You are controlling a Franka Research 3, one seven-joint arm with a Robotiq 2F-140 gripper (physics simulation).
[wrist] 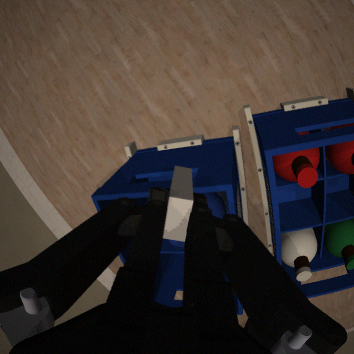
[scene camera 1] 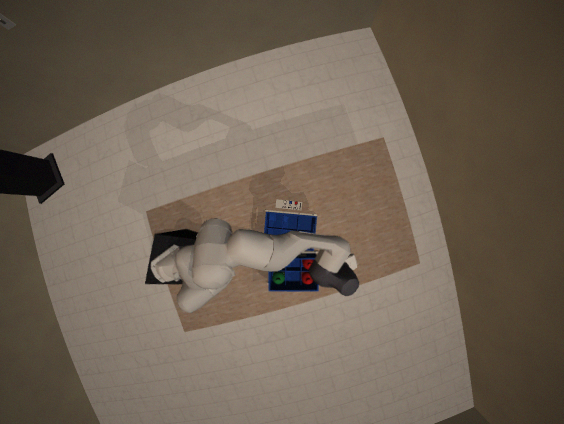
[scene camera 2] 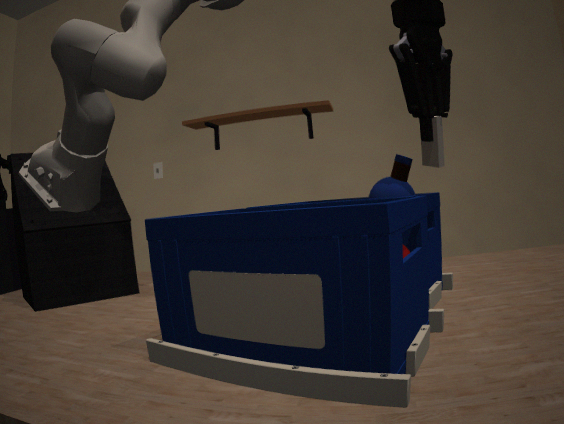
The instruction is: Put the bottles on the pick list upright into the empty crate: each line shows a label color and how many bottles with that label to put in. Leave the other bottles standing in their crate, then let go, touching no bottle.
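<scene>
My gripper is shut and empty, with a pale block at its fingertips. It hangs above the blue bottle, apart from it in scene camera 2. That bottle leans, its round body above the rim of the pick crate; the fingers partly hide it in the wrist view. The other crate holds a red bottle, a second red bottle, a white bottle and a green bottle.
The pick list card lies beside the pick crate; its text is too small to read. Pale guide strips edge the crates. The arm covers part of both crates in scene camera 1. A wall shelf is behind.
</scene>
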